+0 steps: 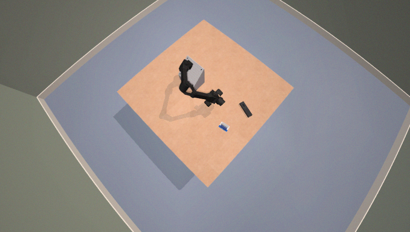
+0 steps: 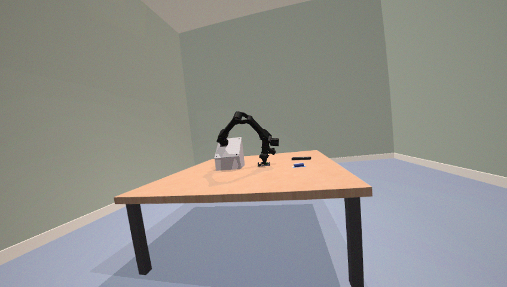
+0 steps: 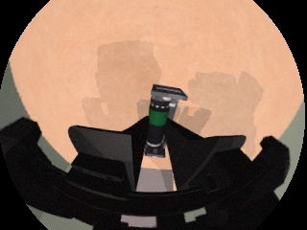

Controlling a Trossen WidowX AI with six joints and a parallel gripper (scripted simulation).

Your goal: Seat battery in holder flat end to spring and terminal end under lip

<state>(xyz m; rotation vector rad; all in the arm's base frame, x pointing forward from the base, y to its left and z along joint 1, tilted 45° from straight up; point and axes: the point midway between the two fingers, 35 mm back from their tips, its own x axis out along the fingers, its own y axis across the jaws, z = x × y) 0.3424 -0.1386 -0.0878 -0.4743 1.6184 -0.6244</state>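
My gripper tip is now 10 mm below the battery. From my gripper tip the other things lie so: black bar: 300 mm ahead, 150 mm to the left; then white block: 260 mm ahead, 120 mm to the right.
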